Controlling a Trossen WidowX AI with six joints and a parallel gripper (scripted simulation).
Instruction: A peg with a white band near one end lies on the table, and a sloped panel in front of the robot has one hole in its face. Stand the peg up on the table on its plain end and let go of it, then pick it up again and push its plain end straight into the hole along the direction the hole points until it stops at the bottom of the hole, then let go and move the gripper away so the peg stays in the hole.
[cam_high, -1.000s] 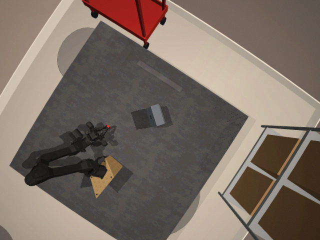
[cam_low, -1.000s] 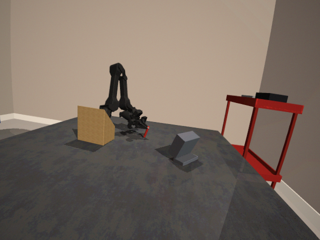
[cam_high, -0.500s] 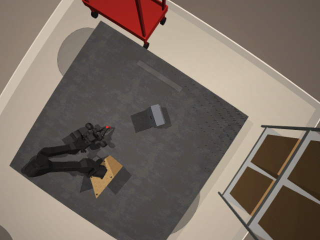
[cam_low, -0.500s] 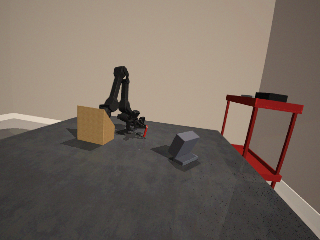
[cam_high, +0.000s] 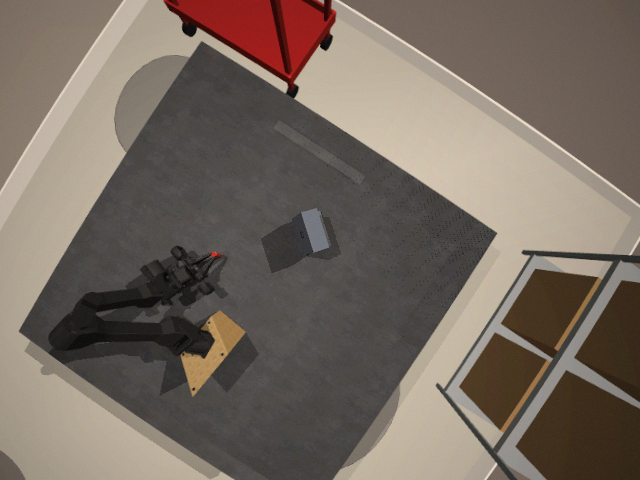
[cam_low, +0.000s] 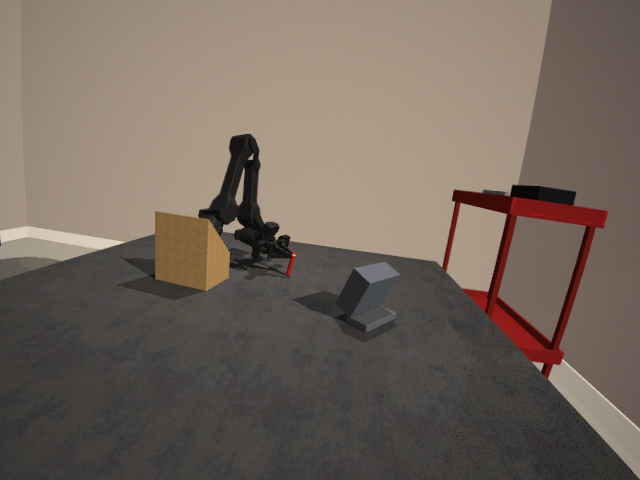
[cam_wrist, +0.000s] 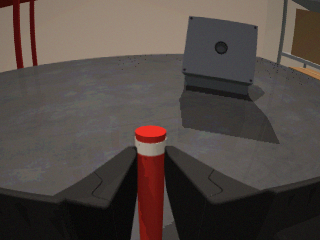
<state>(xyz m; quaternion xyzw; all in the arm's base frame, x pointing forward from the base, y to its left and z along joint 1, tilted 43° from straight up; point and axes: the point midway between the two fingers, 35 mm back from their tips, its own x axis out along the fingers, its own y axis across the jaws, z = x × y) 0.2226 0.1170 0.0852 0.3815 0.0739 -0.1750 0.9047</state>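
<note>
My gripper tip is now 1 cm above the red peg. Also, from my gripper tip: grey sloped panel 24 cm to the right, 22 cm ahead, 1 cm above.
</note>
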